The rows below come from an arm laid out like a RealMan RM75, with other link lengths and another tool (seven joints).
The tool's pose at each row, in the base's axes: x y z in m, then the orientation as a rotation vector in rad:
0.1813, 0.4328, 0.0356, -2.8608, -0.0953, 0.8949
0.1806, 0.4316, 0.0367, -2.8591, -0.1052, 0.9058
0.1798, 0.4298, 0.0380, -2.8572, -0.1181, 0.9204
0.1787, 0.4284, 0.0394, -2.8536, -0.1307, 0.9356
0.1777, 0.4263, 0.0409, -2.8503, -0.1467, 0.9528
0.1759, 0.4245, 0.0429, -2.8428, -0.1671, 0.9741
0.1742, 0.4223, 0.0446, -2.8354, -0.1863, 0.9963
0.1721, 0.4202, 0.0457, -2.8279, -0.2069, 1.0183
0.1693, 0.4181, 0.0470, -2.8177, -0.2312, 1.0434
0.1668, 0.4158, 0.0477, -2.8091, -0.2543, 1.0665
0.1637, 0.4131, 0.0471, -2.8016, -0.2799, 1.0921
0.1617, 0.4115, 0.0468, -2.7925, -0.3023, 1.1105
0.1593, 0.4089, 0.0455, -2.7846, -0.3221, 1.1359
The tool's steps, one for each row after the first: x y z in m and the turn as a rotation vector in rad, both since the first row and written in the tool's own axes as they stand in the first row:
-0.0013, 0.0010, -0.0006, -0.0034, -0.0078, -0.0052
-0.0029, 0.0026, -0.0014, -0.0084, -0.0181, -0.0118
-0.0047, 0.0037, -0.0021, -0.0121, -0.0290, -0.0186
-0.0066, 0.0055, -0.0030, -0.0174, -0.0413, -0.0271
-0.0094, 0.0070, -0.0038, -0.0214, -0.0572, -0.0389
-0.0120, 0.0089, -0.0045, -0.0256, -0.0736, -0.0497
-0.0145, 0.0107, -0.0044, -0.0304, -0.0900, -0.0613
-0.0178, 0.0125, -0.0041, -0.0349, -0.1090, -0.0755
-0.0204, 0.0147, -0.0035, -0.0403, -0.1264, -0.0885
-0.0229, 0.0174, -0.0016, -0.0485, -0.1452, -0.1023
-0.0246, 0.0190, -0.0004, -0.0525, -0.1597, -0.1156
-0.0261, 0.0217, 0.0017, -0.0593, -0.1782, -0.1257

